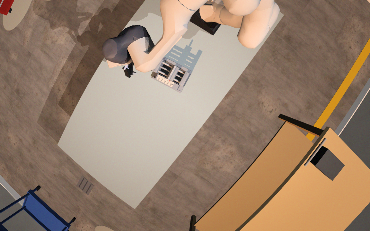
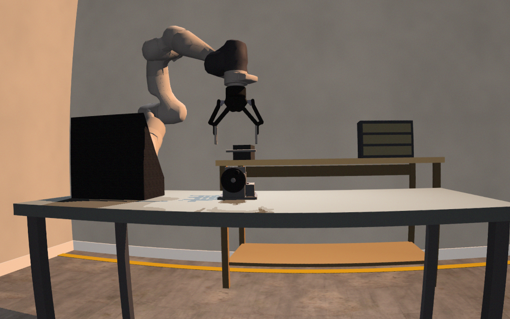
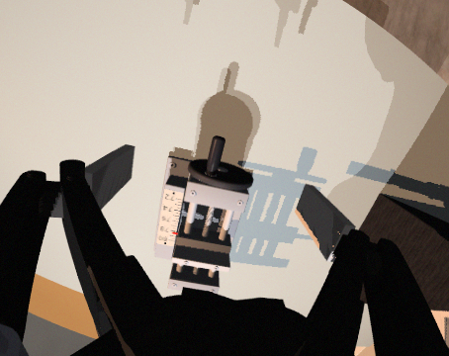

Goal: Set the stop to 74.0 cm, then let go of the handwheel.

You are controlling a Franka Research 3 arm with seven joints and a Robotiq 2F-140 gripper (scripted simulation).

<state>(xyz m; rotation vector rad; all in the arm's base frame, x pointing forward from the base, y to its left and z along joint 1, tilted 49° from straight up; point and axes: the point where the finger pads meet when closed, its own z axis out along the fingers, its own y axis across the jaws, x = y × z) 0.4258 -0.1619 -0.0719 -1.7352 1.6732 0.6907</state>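
Now: hand 2 cm to the right of the black handwheel and 12 cm above it.
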